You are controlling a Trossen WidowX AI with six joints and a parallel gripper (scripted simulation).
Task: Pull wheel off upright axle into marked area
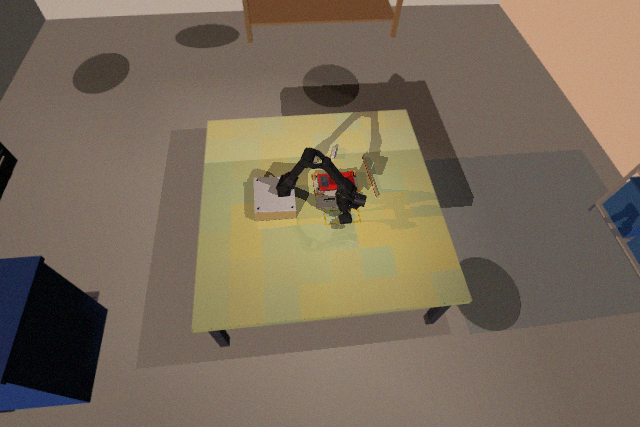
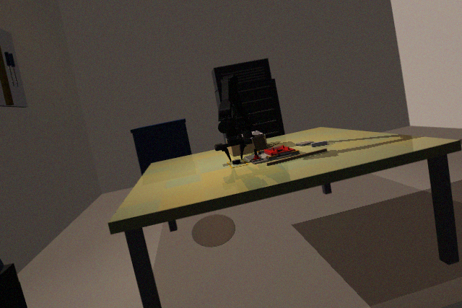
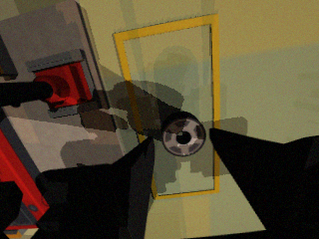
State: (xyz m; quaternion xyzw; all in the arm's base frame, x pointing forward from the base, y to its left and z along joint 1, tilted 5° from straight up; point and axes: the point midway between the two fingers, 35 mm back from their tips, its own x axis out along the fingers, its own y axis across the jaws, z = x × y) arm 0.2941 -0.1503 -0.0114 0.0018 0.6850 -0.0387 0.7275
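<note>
Right now my gripper tip is right at the dark wheel. The rest, counted from my gripper tip: grey base plate 190 mm to the left, 10 mm ahead.
</note>
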